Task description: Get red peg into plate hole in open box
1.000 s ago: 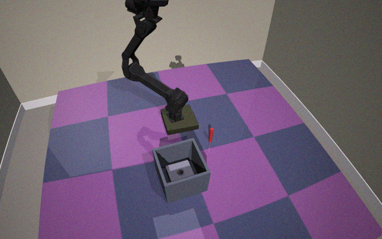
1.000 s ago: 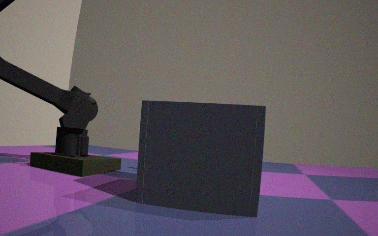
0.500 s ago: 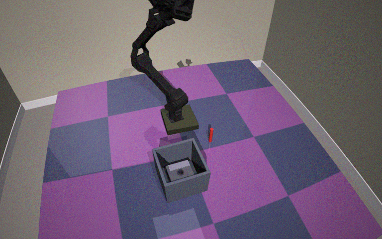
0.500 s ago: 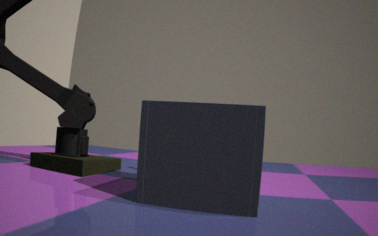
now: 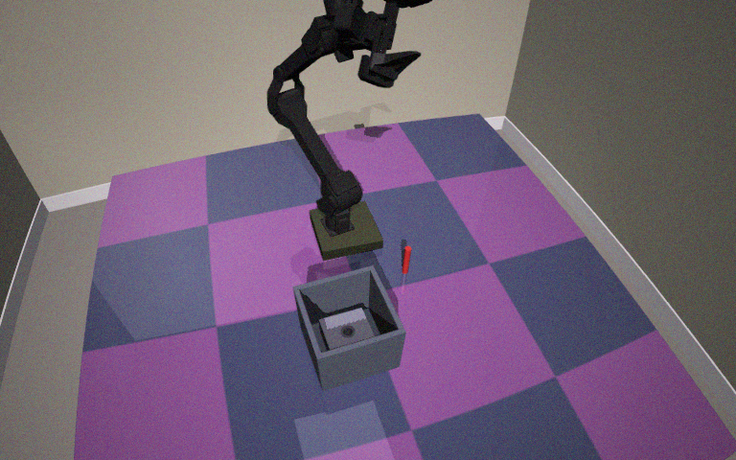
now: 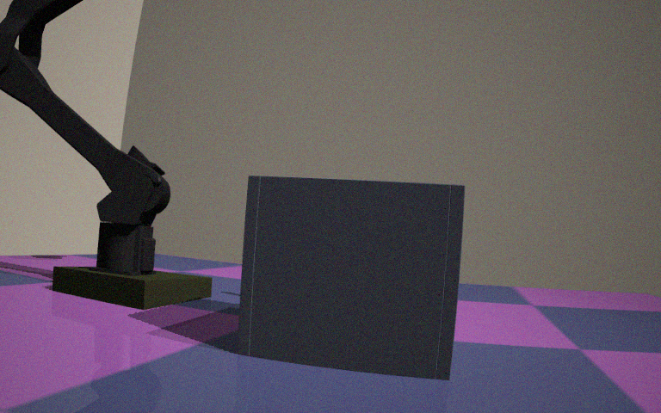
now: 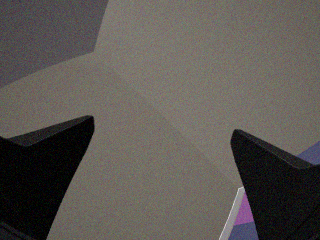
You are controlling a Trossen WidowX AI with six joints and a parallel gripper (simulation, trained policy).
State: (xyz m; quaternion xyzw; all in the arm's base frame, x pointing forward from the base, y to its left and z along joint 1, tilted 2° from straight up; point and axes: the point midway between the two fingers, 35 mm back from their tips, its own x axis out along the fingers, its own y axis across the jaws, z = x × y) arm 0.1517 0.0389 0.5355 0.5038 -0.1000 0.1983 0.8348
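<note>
The red peg is 540 mm below my gripper tip and 20 mm to the left of it. Round my gripper tip: grey plate (530 mm below, 190 mm to the right, 120 mm ahead).
</note>
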